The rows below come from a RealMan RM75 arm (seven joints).
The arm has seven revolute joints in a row. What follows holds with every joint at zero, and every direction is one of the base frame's. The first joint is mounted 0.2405 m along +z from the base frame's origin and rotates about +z. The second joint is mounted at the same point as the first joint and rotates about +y. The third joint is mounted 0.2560 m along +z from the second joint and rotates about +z. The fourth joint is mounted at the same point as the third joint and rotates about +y. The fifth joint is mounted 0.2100 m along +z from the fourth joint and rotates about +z. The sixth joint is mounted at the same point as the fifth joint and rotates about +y. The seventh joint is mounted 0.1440 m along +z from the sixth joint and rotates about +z. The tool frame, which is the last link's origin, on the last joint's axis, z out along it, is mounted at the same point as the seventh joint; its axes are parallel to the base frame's.
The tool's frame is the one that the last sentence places.
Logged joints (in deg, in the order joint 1, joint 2, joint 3, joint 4, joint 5, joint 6, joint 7), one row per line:
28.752 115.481 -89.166 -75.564 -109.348 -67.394 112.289
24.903 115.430 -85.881 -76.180 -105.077 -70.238 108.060
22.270 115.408 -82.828 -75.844 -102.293 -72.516 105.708
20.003 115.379 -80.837 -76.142 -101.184 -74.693 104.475
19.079 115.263 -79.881 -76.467 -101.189 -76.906 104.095
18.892 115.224 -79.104 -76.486 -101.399 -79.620 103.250
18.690 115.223 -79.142 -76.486 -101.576 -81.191 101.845
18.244 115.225 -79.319 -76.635 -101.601 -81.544 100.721
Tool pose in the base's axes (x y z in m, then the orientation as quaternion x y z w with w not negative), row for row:
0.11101 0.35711 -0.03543 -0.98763 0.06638 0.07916 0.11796
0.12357 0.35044 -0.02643 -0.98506 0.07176 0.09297 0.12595
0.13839 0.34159 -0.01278 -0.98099 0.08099 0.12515 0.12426
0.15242 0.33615 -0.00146 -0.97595 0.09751 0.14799 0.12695
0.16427 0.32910 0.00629 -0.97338 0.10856 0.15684 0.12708
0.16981 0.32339 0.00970 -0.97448 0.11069 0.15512 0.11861
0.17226 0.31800 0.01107 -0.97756 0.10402 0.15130 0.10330
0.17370 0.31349 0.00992 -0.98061 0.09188 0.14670 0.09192
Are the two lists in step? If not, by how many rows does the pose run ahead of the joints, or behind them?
The pose runs 1 row behind the joints: the pose in row i belongs to the joints in row i - 1.
